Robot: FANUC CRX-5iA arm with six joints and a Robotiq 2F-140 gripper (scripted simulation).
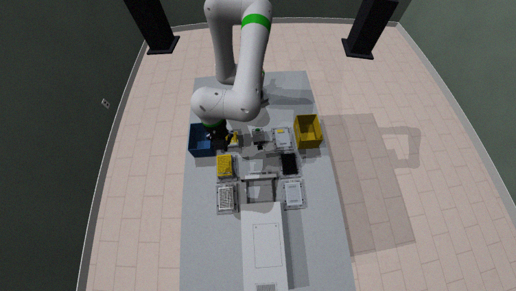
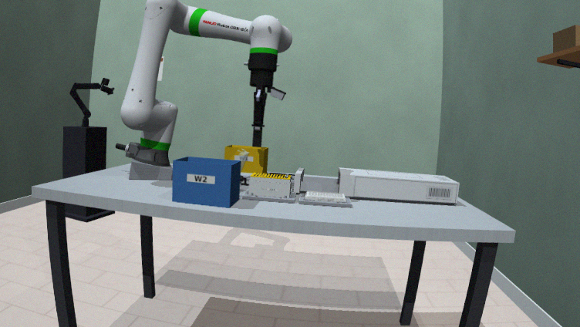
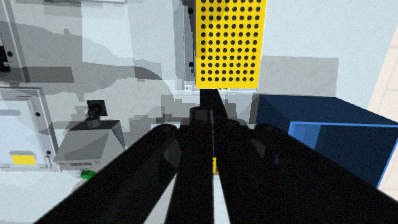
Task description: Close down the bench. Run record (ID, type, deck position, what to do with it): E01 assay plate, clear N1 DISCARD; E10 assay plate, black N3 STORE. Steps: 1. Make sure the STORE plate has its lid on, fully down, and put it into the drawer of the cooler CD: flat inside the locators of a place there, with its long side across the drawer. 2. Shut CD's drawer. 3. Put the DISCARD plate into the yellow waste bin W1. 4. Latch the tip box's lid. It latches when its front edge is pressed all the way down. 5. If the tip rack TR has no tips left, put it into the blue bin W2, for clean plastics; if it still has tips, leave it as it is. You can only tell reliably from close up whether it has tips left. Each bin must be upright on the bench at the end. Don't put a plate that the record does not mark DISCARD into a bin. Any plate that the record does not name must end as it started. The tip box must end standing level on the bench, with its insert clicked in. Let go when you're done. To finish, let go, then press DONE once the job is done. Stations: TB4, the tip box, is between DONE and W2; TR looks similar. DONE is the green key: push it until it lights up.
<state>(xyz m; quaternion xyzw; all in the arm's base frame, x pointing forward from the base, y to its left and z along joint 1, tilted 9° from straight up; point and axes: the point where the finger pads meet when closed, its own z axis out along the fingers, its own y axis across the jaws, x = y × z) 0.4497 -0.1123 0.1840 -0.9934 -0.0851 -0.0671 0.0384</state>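
Now: hand 90 mm above the clear tip box lid, 60 mm past it and 10 mm to the left of it. Also, from my hand: green DONE key (180 mm behind, 150 mm to the left, 130 mm below); then blue bin W2 (180 mm to the right, 150 mm below, 90 mm behind); then yellow tip rack TR (140 mm below, 50 mm ahead, 20 mm to the right).
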